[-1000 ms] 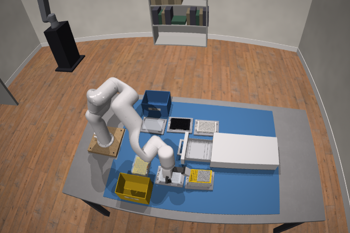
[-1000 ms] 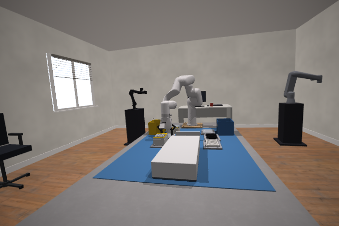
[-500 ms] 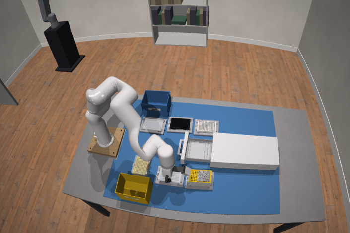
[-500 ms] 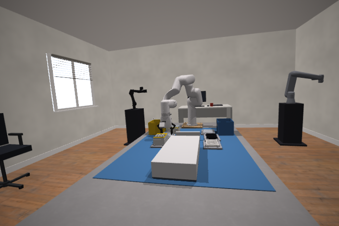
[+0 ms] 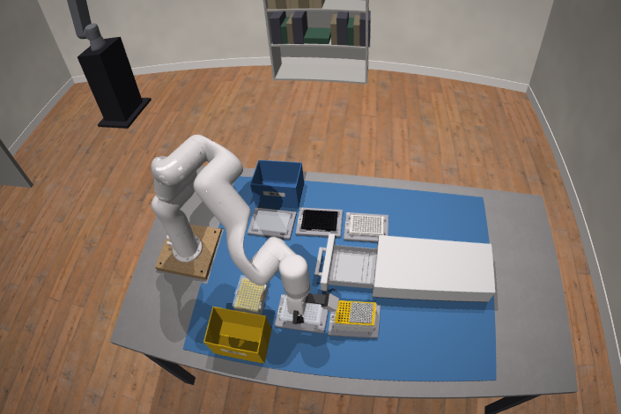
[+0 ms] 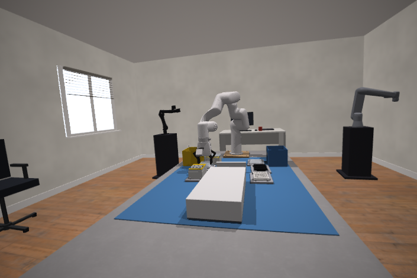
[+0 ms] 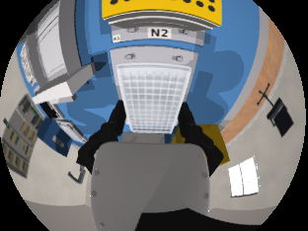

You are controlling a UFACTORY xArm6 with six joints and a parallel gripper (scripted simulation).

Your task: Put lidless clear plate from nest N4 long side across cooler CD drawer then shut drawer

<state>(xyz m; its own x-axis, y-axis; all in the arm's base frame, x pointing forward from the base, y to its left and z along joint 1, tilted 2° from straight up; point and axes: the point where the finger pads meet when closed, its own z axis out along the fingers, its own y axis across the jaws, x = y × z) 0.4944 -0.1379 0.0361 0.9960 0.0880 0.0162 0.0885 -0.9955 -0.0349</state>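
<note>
Right now my hand is 15 cm short of the drawer, 21 cm to the right of it and 3 cm above it. Round my hand: yellow tip box: 17 cm ahead, 1 cm to the left; yellow bin: 17 cm behind, 15 cm to the right, 1 cm below; clear plate: 1 cm below.
</note>
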